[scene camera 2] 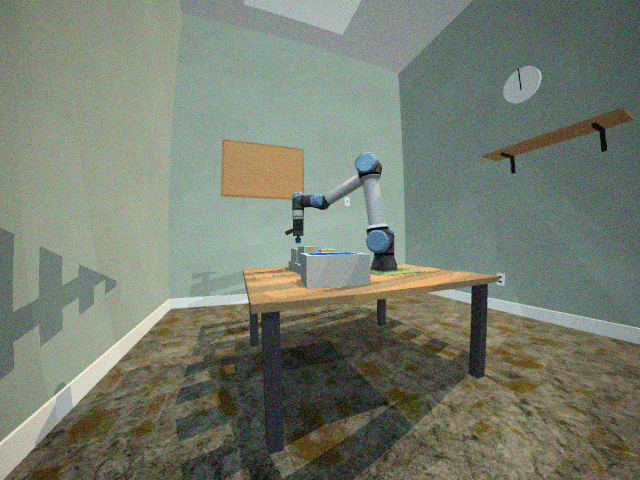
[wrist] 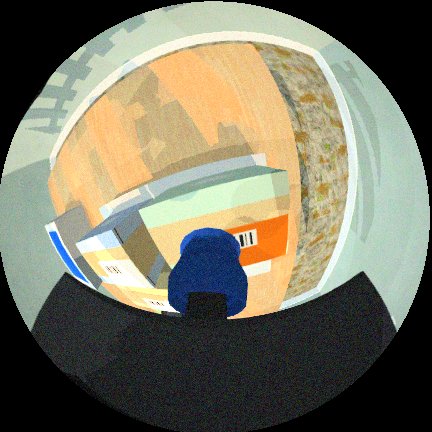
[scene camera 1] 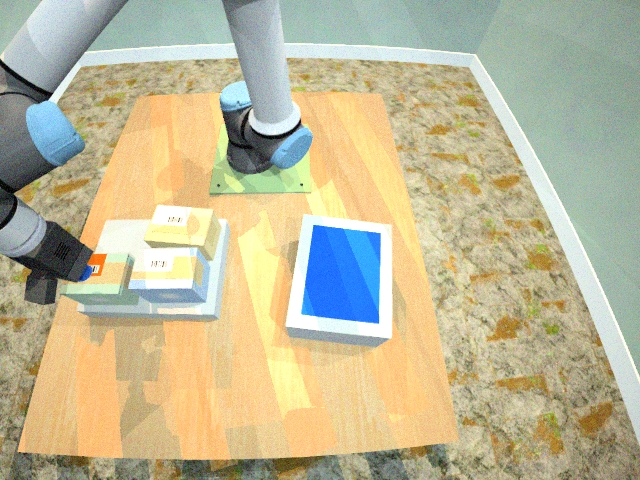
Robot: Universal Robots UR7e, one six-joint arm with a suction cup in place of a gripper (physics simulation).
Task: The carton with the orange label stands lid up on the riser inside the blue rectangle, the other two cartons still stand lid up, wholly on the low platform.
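Frame: origin at the arm's base, x ahead, y left, z up, level; centimetres.
Seen in the pictures: hand at its tool point: (scene camera 2: 298, 243) (wrist: 209, 253) (scene camera 1: 83, 272); arm's base at its link origin: (scene camera 2: 384, 269) (scene camera 1: 252, 155).
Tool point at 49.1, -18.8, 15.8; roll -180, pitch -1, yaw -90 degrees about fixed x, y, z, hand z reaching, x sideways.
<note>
Offsets run from my tool point to a thing's top centre, as dx, dy, dz.
The green-sided carton @(-1.3, -0.8, -3.6) (scene camera 1: 112, 273) (wrist: 200, 210) with the orange label stands lid up at the left of the low platform (scene camera 1: 124, 235) (wrist: 260, 159). My suction cup (scene camera 1: 85, 272) (scene camera 2: 297, 240) (wrist: 209, 242) is over the middle of its lid. In the second scene view a small gap shows below the cup, and nothing hangs from it. A blue-white carton @(-4.7, +14.6, -1.9) (scene camera 1: 170, 266) (wrist: 120, 267) and a yellow carton @(-15.6, +13.0, -3.7) (scene camera 1: 183, 227) stand lid up on the platform. The white riser @(-11.4, +49.8, -4.5) (scene camera 1: 295, 294) (scene camera 2: 336, 271) bears the blue rectangle @(-11.4, +49.8, -4.5) (scene camera 1: 341, 273) (wrist: 67, 255).
The wooden table (scene camera 1: 258, 403) (scene camera 2: 429, 289) carries the platform at the left and the riser at the right. The arm's base stands on a green plate (scene camera 1: 227, 180) at the back. The blue-white carton stands close beside the orange-label carton, with the yellow one behind it.
</note>
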